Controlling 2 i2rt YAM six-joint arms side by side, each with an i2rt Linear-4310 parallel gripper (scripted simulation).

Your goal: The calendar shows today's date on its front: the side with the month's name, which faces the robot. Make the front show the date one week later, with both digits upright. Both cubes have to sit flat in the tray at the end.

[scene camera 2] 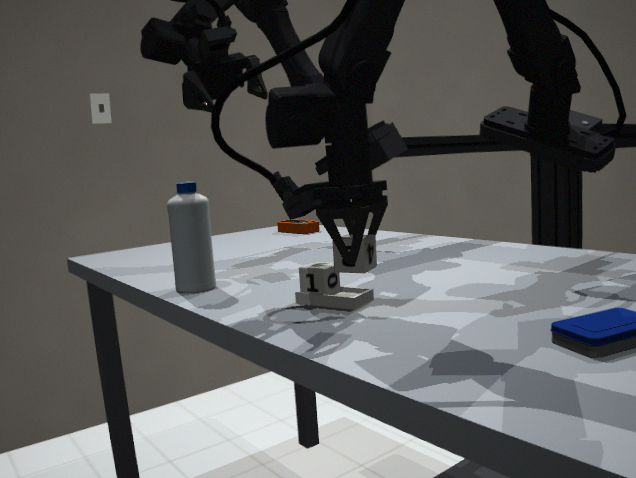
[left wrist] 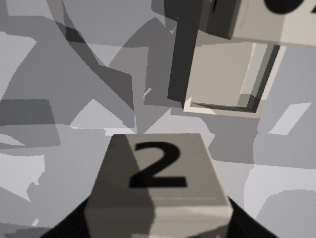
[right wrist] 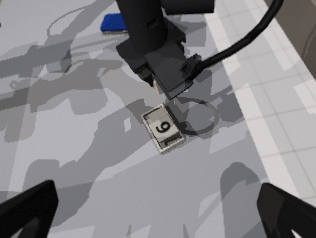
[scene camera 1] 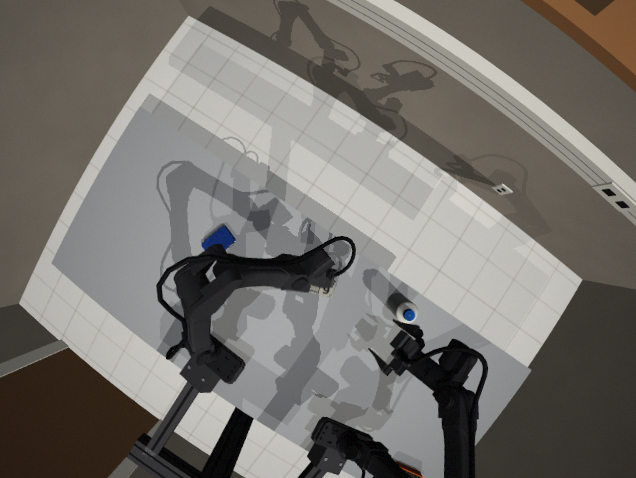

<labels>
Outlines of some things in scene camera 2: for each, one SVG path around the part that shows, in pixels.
My left gripper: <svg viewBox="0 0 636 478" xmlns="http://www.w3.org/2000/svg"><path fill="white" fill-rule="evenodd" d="M369 142L365 142L365 145L364 142L350 143L351 150L345 150L344 144L326 145L329 181L305 184L299 188L290 176L286 176L272 184L277 194L281 194L283 200L283 190L287 188L293 196L299 195L305 190L313 189L314 200L321 200L321 204L315 205L316 215L334 241L345 263L356 263L369 212L373 213L373 218L368 234L376 236L388 205L387 195L382 195L382 190L387 190L386 180L372 180ZM334 219L343 219L349 234L353 234L350 252L344 244Z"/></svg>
A calendar tray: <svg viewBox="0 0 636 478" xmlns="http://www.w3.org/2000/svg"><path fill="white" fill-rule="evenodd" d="M374 293L372 288L340 286L340 292L334 295L297 291L295 292L296 304L356 310L373 301Z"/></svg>
</labels>
